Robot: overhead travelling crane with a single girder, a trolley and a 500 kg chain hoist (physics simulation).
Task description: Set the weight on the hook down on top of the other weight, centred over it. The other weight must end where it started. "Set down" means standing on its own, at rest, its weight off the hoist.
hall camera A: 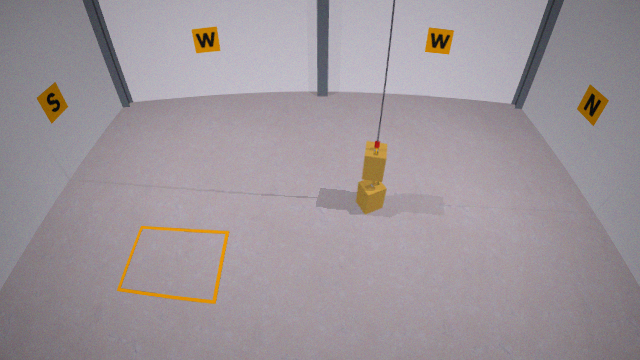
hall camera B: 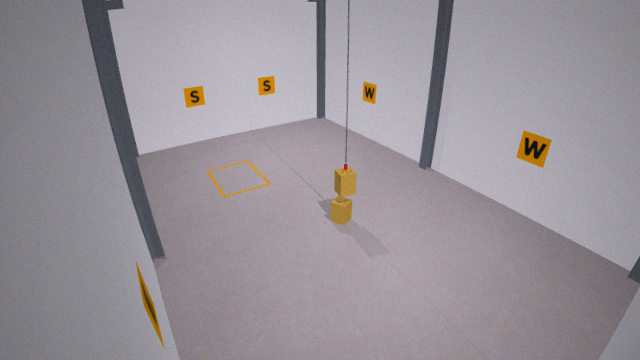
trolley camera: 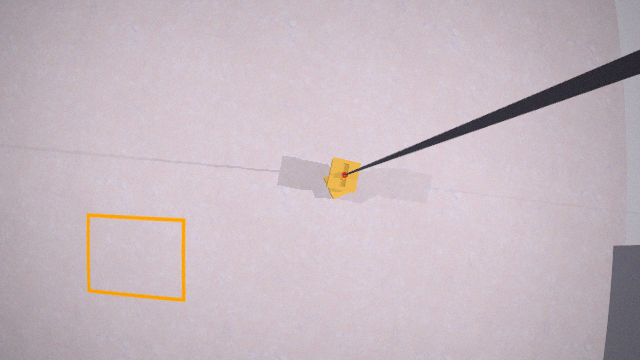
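Note:
A yellow block weight [hall camera A: 374, 170] [hall camera B: 345, 183] [trolley camera: 336, 169] hangs upright on the hook. The hook, my gripper [hall camera A: 377, 145] [hall camera B: 345, 167] [trolley camera: 344, 175], shows as a small red block at the chain's end and is shut on this weight's top lug. The other yellow weight [hall camera A: 371, 200] [hall camera B: 341, 213] [trolley camera: 335, 194] stands upright on the floor beneath. A small gap shows between the two in the hall camera B view. The upper weight is turned relative to the lower one. In the trolley view it covers most of the lower weight, whose corners show at the left and bottom.
An orange square outline [hall camera A: 185, 230] [hall camera B: 227, 166] [trolley camera: 136, 217] lies on the floor toward the south side. Grey columns [hall camera A: 322, 50] [hall camera B: 437, 85] stand at the walls. Shadows of the weights stretch across the floor on both sides.

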